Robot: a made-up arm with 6 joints. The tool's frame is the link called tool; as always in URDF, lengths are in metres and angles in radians. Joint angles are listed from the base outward.
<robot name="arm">
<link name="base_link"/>
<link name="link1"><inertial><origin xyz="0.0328 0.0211 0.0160"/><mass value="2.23"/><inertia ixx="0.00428" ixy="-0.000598" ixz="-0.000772" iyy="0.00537" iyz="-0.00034" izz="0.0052"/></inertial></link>
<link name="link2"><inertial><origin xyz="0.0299 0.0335 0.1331"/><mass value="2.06"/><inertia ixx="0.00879" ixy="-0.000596" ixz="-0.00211" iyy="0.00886" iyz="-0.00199" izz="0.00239"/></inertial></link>
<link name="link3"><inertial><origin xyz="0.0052 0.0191 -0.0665"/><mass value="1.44"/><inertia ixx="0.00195" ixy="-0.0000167" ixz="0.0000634" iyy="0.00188" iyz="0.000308" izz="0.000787"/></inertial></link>
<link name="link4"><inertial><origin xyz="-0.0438 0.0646 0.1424"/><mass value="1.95"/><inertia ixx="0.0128" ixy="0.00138" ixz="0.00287" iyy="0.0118" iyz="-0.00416" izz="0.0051"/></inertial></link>
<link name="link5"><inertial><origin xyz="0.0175 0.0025 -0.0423"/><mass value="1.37"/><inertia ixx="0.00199" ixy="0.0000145" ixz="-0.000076" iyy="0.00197" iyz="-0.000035" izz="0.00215"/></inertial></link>
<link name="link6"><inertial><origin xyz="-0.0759 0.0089 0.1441"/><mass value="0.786"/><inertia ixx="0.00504" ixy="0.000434" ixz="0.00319" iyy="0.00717" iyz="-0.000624" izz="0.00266"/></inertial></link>
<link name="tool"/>
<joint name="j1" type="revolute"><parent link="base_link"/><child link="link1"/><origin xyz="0.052 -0.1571 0.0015" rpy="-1.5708 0 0"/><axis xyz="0 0 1"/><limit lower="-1.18" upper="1.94"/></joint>
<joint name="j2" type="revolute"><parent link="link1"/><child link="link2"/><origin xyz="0.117 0.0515 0.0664" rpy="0.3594 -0.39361 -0.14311"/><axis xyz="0 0 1"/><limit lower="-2.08" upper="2.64"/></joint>
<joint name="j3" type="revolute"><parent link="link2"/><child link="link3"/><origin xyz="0.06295 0.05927 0.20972" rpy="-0.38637 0.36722 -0.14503"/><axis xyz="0 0 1"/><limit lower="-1.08" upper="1.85"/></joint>
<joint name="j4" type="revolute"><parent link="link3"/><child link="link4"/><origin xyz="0.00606 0.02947 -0.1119" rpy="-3.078 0.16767 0.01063"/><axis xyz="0 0 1"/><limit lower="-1.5" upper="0.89"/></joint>
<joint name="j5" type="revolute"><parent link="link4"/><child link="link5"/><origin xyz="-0.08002 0.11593 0.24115" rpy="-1.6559 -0.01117 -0.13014"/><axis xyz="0 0 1"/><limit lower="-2.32" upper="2.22"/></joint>
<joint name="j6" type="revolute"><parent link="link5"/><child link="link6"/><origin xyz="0.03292 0.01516 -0.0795" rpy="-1.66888 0.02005 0.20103"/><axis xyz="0 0 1"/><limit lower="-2.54" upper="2.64"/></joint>
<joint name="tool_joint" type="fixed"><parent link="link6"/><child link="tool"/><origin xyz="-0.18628 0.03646 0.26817" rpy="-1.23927 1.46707 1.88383"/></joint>
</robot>
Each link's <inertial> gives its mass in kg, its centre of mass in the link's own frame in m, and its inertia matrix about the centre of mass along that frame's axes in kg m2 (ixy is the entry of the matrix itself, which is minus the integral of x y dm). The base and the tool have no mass. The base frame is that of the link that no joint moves.
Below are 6 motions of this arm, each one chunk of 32 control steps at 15 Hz.
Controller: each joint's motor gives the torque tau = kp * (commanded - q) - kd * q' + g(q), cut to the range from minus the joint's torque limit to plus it. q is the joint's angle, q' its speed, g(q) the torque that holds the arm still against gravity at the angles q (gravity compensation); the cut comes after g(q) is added. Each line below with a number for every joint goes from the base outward.
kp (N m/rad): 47 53 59 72 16 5.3
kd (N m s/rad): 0.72 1.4 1 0.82 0.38 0.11
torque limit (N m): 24 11 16 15 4.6 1.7
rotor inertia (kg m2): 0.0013 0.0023 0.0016 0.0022 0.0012 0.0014
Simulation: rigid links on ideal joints. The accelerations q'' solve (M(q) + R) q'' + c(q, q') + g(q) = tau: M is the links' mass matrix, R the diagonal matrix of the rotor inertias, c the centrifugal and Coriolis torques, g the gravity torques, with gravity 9.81 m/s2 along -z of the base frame. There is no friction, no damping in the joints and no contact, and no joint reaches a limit. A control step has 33 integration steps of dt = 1/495 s. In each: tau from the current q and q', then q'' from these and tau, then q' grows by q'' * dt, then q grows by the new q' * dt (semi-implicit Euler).
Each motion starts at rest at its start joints. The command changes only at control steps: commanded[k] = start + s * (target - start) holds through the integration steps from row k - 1 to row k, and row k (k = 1, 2, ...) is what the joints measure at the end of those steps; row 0 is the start. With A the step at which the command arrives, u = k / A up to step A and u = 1 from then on. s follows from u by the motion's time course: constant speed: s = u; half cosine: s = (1 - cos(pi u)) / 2; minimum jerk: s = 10 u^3 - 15 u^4 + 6 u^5; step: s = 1 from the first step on.
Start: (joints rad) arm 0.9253 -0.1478 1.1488 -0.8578 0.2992 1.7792
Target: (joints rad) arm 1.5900 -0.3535 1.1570 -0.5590 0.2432 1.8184
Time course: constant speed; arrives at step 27
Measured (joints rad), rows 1 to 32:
1: 0.9480 -0.1557 1.1446 -0.8412 0.3009 1.7770
2: 0.9780 -0.1660 1.1459 -0.8332 0.3002 1.7738
3: 1.0081 -0.1708 1.1486 -0.8242 0.2946 1.7806
4: 1.0339 -0.1773 1.1494 -0.8133 0.2864 1.7920
5: 1.0566 -0.1854 1.1490 -0.8014 0.2831 1.7953
6: 1.0789 -0.1939 1.1485 -0.7896 0.2854 1.7898
7: 1.1024 -0.2021 1.1484 -0.7781 0.2875 1.7848
8: 1.1272 -0.2098 1.1487 -0.7671 0.2854 1.7865
9: 1.1531 -0.2169 1.1495 -0.7565 0.2807 1.7923
10: 1.1790 -0.2240 1.1502 -0.7459 0.2764 1.7970
11: 1.2038 -0.2315 1.1506 -0.7349 0.2741 1.7985
12: 1.2275 -0.2394 1.1506 -0.7234 0.2733 1.7981
13: 1.2512 -0.2474 1.1505 -0.7120 0.2727 1.7975
14: 1.2757 -0.2552 1.1508 -0.7009 0.2711 1.7983
15: 1.3009 -0.2626 1.1513 -0.6901 0.2683 1.8007
16: 1.3261 -0.2700 1.1518 -0.6792 0.2653 1.8037
17: 1.3508 -0.2775 1.1521 -0.6681 0.2628 1.8058
18: 1.3751 -0.2852 1.1523 -0.6569 0.2611 1.8066
19: 1.3994 -0.2930 1.1525 -0.6457 0.2597 1.8070
20: 1.4239 -0.3007 1.1528 -0.6346 0.2579 1.8081
21: 1.4487 -0.3082 1.1531 -0.6236 0.2556 1.8099
22: 1.4736 -0.3158 1.1535 -0.6126 0.2531 1.8120
23: 1.4983 -0.3233 1.1538 -0.6016 0.2508 1.8137
24: 1.5228 -0.3310 1.1541 -0.5905 0.2489 1.8150
25: 1.5473 -0.3386 1.1543 -0.5793 0.2471 1.8161
26: 1.5718 -0.3463 1.1546 -0.5682 0.2452 1.8173
27: 1.5965 -0.3539 1.1549 -0.5572 0.2430 1.8189
28: 1.5971 -0.3550 1.1576 -0.5612 0.2385 1.8236
29: 1.5890 -0.3510 1.1586 -0.5597 0.2385 1.8262
30: 1.5880 -0.3533 1.1564 -0.5580 0.2435 1.8185
31: 1.5892 -0.3551 1.1560 -0.5583 0.2473 1.8114
32: 1.5893 -0.3539 1.1568 -0.5589 0.2461 1.8140

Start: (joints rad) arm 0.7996 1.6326 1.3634 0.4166 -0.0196 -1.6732
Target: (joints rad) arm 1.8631 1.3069 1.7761 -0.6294 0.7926 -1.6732
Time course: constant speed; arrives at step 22
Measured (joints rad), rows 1 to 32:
1: 0.8199 1.5961 1.3709 0.3722 0.0114 -1.6962
2: 0.8648 1.5760 1.3888 0.3244 0.0492 -1.6907
3: 0.9317 1.5727 1.4166 0.2709 0.0932 -1.6755
4: 1.0107 1.5740 1.4477 0.2148 0.1388 -1.6586
5: 1.0843 1.5722 1.4760 0.1605 0.1814 -1.6495
6: 1.1401 1.5614 1.4974 0.1108 0.2188 -1.6506
7: 1.1763 1.5413 1.5117 0.0661 0.2513 -1.6591
8: 1.2013 1.5157 1.5220 0.0242 0.2815 -1.6698
9: 1.2287 1.4907 1.5333 -0.0184 0.3124 -1.6778
10: 1.2691 1.4716 1.5492 -0.0641 0.3468 -1.6797
11: 1.3250 1.4597 1.5707 -0.1136 0.3861 -1.6739
12: 1.3902 1.4524 1.5956 -0.1654 0.4295 -1.6633
13: 1.4546 1.4449 1.6203 -0.2172 0.4729 -1.6546
14: 1.5099 1.4336 1.6417 -0.2667 0.5117 -1.6536
15: 1.5537 1.4172 1.6588 -0.3132 0.5452 -1.6598
16: 1.5896 1.3975 1.6731 -0.3575 0.5765 -1.6674
17: 1.6254 1.3774 1.6875 -0.4019 0.6094 -1.6709
18: 1.6681 1.3598 1.7042 -0.4480 0.6458 -1.6692
19: 1.7200 1.3459 1.7240 -0.4963 0.6856 -1.6642
20: 1.7778 1.3345 1.7460 -0.5462 0.7268 -1.6593
21: 1.8355 1.3234 1.7680 -0.5962 0.7667 -1.6574
22: 1.8879 1.3104 1.7882 -0.6449 0.8036 -1.6597
23: 1.9196 1.3261 1.7979 -0.6457 0.8183 -1.6467
24: 1.9151 1.3279 1.7915 -0.6392 0.8078 -1.6656
25: 1.8782 1.3156 1.7817 -0.6331 0.7911 -1.6847
26: 1.8397 1.3007 1.7679 -0.6219 0.7861 -1.6781
27: 1.8198 1.2911 1.7615 -0.6181 0.7871 -1.6679
28: 1.8279 1.2923 1.7645 -0.6211 0.7879 -1.6688
29: 1.8555 1.3021 1.7729 -0.6274 0.7902 -1.6736
30: 1.8829 1.3129 1.7823 -0.6345 0.7954 -1.6743
31: 1.8947 1.3185 1.7869 -0.6376 0.7996 -1.6720
32: 1.8868 1.3168 1.7843 -0.6352 0.7991 -1.6710

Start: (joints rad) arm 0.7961 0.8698 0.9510 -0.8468 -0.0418 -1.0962
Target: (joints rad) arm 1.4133 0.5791 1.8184 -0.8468 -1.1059 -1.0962
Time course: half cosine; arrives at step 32
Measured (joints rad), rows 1 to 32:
1: 0.7967 0.8689 0.9530 -0.8468 -0.0442 -1.0957
2: 0.8000 0.8665 0.9590 -0.8468 -0.0522 -1.0958
3: 0.8077 0.8628 0.9694 -0.8471 -0.0660 -1.0971
4: 0.8197 0.8582 0.9841 -0.8478 -0.0846 -1.0978
5: 0.8348 0.8526 1.0028 -0.8487 -0.1069 -1.0968
6: 0.8518 0.8457 1.0252 -0.8494 -0.1334 -1.0952
7: 0.8704 0.8374 1.0507 -0.8498 -0.1646 -1.0947
8: 0.8909 0.8277 1.0792 -0.8499 -0.2004 -1.0957
9: 0.9137 0.8170 1.1107 -0.8501 -0.2400 -1.0969
10: 0.9387 0.8055 1.1450 -0.8504 -0.2823 -1.0972
11: 0.9657 0.7935 1.1818 -0.8508 -0.3270 -1.0968
12: 0.9941 0.7809 1.2206 -0.8512 -0.3740 -1.0963
13: 1.0233 0.7675 1.2608 -0.8514 -0.4232 -1.0965
14: 1.0529 0.7537 1.3022 -0.8515 -0.4742 -1.0972
15: 1.0828 0.7395 1.3443 -0.8515 -0.5262 -1.0981
16: 1.1131 0.7253 1.3869 -0.8515 -0.5786 -1.0988
17: 1.1436 0.7111 1.4295 -0.8516 -0.6307 -1.0992
18: 1.1738 0.6971 1.4718 -0.8517 -0.6823 -1.0993
19: 1.2033 0.6833 1.5132 -0.8517 -0.7328 -1.0995
20: 1.2316 0.6699 1.5533 -0.8516 -0.7820 -1.0998
21: 1.2586 0.6569 1.5917 -0.8514 -0.8292 -1.1001
22: 1.2843 0.6447 1.6282 -0.8512 -0.8739 -1.1003
23: 1.3083 0.6332 1.6623 -0.8510 -0.9157 -1.1003
24: 1.3305 0.6226 1.6938 -0.8507 -0.9541 -1.1001
25: 1.3505 0.6130 1.7222 -0.8504 -0.9888 -1.0999
26: 1.3680 0.6045 1.7474 -0.8501 -1.0196 -1.0997
27: 1.3829 0.5971 1.7691 -0.8497 -1.0461 -1.0995
28: 1.3952 0.5909 1.7871 -0.8493 -1.0680 -1.0992
29: 1.4047 0.5860 1.8012 -0.8488 -1.0852 -1.0988
30: 1.4113 0.5825 1.8112 -0.8484 -1.0974 -1.0984
31: 1.4150 0.5803 1.8172 -0.8479 -1.1046 -1.0979
32: 1.4157 0.5795 1.8190 -0.8474 -1.1067 -1.0975

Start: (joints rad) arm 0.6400 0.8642 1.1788 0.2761 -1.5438 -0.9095
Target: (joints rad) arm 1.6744 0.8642 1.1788 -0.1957 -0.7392 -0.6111
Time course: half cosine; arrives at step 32
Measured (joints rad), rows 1 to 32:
1: 0.6414 0.8636 1.1784 0.2753 -1.5425 -0.9098
2: 0.6472 0.8621 1.1774 0.2723 -1.5375 -0.9089
3: 0.6598 0.8606 1.1768 0.2667 -1.5274 -0.9047
4: 0.6790 0.8606 1.1773 0.2582 -1.5127 -0.8981
5: 0.7040 0.8619 1.1785 0.2471 -1.4947 -0.8911
6: 0.7332 0.8633 1.1796 0.2342 -1.4740 -0.8840
7: 0.7653 0.8640 1.1802 0.2198 -1.4502 -0.8756
8: 0.8000 0.8637 1.1801 0.2041 -1.4232 -0.8653
9: 0.8376 0.8630 1.1798 0.1869 -1.3933 -0.8536
10: 0.8787 0.8625 1.1797 0.1682 -1.3612 -0.8414
11: 0.9234 0.8627 1.1801 0.1479 -1.3270 -0.8288
12: 0.9711 0.8635 1.1807 0.1263 -1.2910 -0.8156
13: 1.0207 0.8643 1.1814 0.1040 -1.2533 -0.8017
14: 1.0710 0.8647 1.1817 0.0812 -1.2146 -0.7872
15: 1.1215 0.8647 1.1818 0.0582 -1.1753 -0.7724
16: 1.1720 0.8645 1.1817 0.0351 -1.1358 -0.7577
17: 1.2226 0.8644 1.1816 0.0120 -1.0964 -0.7431
18: 1.2731 0.8646 1.1818 -0.0110 -1.0573 -0.7286
19: 1.3227 0.8650 1.1820 -0.0336 -1.0189 -0.7143
20: 1.3709 0.8653 1.1822 -0.0555 -0.9816 -0.7003
21: 1.4166 0.8655 1.1822 -0.0764 -0.9459 -0.6869
22: 1.4596 0.8655 1.1821 -0.0960 -0.9122 -0.6742
23: 1.4995 0.8654 1.1819 -0.1143 -0.8807 -0.6624
24: 1.5362 0.8654 1.1818 -0.1311 -0.8518 -0.6515
25: 1.5695 0.8655 1.1816 -0.1464 -0.8256 -0.6417
26: 1.5990 0.8656 1.1816 -0.1599 -0.8023 -0.6329
27: 1.6243 0.8658 1.1814 -0.1715 -0.7824 -0.6252
28: 1.6449 0.8658 1.1813 -0.1810 -0.7659 -0.6190
29: 1.6607 0.8658 1.1810 -0.1883 -0.7531 -0.6142
30: 1.6715 0.8658 1.1807 -0.1934 -0.7440 -0.6109
31: 1.6775 0.8658 1.1804 -0.1963 -0.7388 -0.6090
32: 1.6786 0.8659 1.1802 -0.1970 -0.7374 -0.6086

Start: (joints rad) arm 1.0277 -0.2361 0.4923 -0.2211 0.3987 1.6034
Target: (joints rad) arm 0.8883 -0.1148 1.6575 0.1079 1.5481 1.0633
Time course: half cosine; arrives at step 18
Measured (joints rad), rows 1 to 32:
1: 1.0263 -0.2361 0.5006 -0.2182 0.4054 1.6033
2: 1.0221 -0.2339 0.5267 -0.2107 0.4297 1.5951
3: 1.0159 -0.2278 0.5707 -0.1993 0.4753 1.5713
4: 1.0082 -0.2197 0.6301 -0.1835 0.5384 1.5371
5: 0.9984 -0.2112 0.7025 -0.1634 0.6130 1.4994
6: 0.9868 -0.2024 0.7858 -0.1398 0.6968 1.4592
7: 0.9744 -0.1925 0.8781 -0.1139 0.7892 1.4148
8: 0.9616 -0.1817 0.9769 -0.0867 0.8883 1.3664
9: 0.9490 -0.1703 1.0790 -0.0590 0.9903 1.3169
10: 0.9370 -0.1590 1.1813 -0.0314 1.0912 1.2693
11: 0.9261 -0.1480 1.2805 -0.0046 1.1878 1.2250
12: 0.9166 -0.1376 1.3736 0.0204 1.2778 1.1844
13: 0.9087 -0.1283 1.4577 0.0432 1.3589 1.1480
14: 0.9025 -0.1205 1.5300 0.0630 1.4284 1.1170
15: 0.8979 -0.1146 1.5882 0.0795 1.4842 1.0923
16: 0.8947 -0.1107 1.6304 0.0921 1.5244 1.0745
17: 0.8931 -0.1090 1.6554 0.1004 1.5480 1.0641
18: 0.8931 -0.1094 1.6626 0.1041 1.5543 1.0615
19: 0.8920 -0.1118 1.6599 0.1062 1.5494 1.0651
20: 0.8877 -0.1145 1.6569 0.1086 1.5451 1.0672
21: 0.8843 -0.1168 1.6550 0.1100 1.5461 1.0632
22: 0.8845 -0.1184 1.6546 0.1100 1.5492 1.0579
23: 0.8865 -0.1179 1.6557 0.1089 1.5506 1.0573
24: 0.8884 -0.1155 1.6575 0.1078 1.5493 1.0616
25: 0.8900 -0.1131 1.6589 0.1069 1.5472 1.0664
26: 0.8908 -0.1121 1.6595 0.1065 1.5465 1.0680
27: 0.8903 -0.1127 1.6590 0.1068 1.5473 1.0663
28: 0.8888 -0.1141 1.6579 0.1077 1.5483 1.0635
29: 0.8872 -0.1157 1.6567 0.1085 1.5486 1.0616
30: 0.8864 -0.1165 1.6560 0.1090 1.5485 1.0610
31: 0.8867 -0.1164 1.6562 0.1088 1.5483 1.0614
32: 0.8878 -0.1155 1.6571 0.1082 1.5483 1.0625

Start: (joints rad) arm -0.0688 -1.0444 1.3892 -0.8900 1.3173 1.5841
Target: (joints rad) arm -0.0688 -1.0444 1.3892 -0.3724 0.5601 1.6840
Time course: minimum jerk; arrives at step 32
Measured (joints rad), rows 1 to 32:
1: -0.0688 -1.0444 1.3892 -0.8899 1.3171 1.5840
2: -0.0687 -1.0443 1.3893 -0.8889 1.3160 1.5837
3: -0.0685 -1.0442 1.3892 -0.8861 1.3125 1.5838
4: -0.0684 -1.0441 1.3890 -0.8811 1.3056 1.5848
5: -0.0685 -1.0440 1.3885 -0.8733 1.2949 1.5866
6: -0.0687 -1.0439 1.3881 -0.8628 1.2800 1.5891
7: -0.0687 -1.0438 1.3877 -0.8494 1.2610 1.5920
8: -0.0687 -1.0437 1.3873 -0.8331 1.2378 1.5955
9: -0.0688 -1.0436 1.3868 -0.8140 1.2103 1.5998
10: -0.0689 -1.0436 1.3863 -0.7921 1.1789 1.6046
11: -0.0690 -1.0435 1.3859 -0.7679 1.1439 1.6099
12: -0.0691 -1.0435 1.3855 -0.7416 1.1060 1.6154
13: -0.0692 -1.0435 1.3852 -0.7137 1.0654 1.6213
14: -0.0693 -1.0435 1.3849 -0.6844 1.0229 1.6274
15: -0.0693 -1.0435 1.3847 -0.6544 0.9791 1.6337
16: -0.0693 -1.0435 1.3845 -0.6240 0.9346 1.6399
17: -0.0693 -1.0436 1.3845 -0.5937 0.8903 1.6460
18: -0.0693 -1.0437 1.3846 -0.5641 0.8467 1.6519
19: -0.0692 -1.0438 1.3847 -0.5355 0.8045 1.6575
20: -0.0692 -1.0438 1.3849 -0.5083 0.7643 1.6628
21: -0.0691 -1.0439 1.3852 -0.4831 0.7268 1.6676
22: -0.0690 -1.0440 1.3855 -0.4601 0.6925 1.6719
23: -0.0689 -1.0441 1.3859 -0.4395 0.6618 1.6757
24: -0.0689 -1.0442 1.3863 -0.4217 0.6351 1.6788
25: -0.0688 -1.0442 1.3868 -0.4068 0.6126 1.6813
26: -0.0688 -1.0443 1.3872 -0.3948 0.5944 1.6832
27: -0.0687 -1.0444 1.3876 -0.3856 0.5804 1.6845
28: -0.0687 -1.0444 1.3881 -0.3791 0.5704 1.6852
29: -0.0687 -1.0444 1.3885 -0.3751 0.5641 1.6854
30: -0.0687 -1.0445 1.3888 -0.3730 0.5608 1.6852
31: -0.0687 -1.0444 1.3890 -0.3724 0.5598 1.6847
32: -0.0688 -1.0444 1.3892 -0.3724 0.5600 1.6842

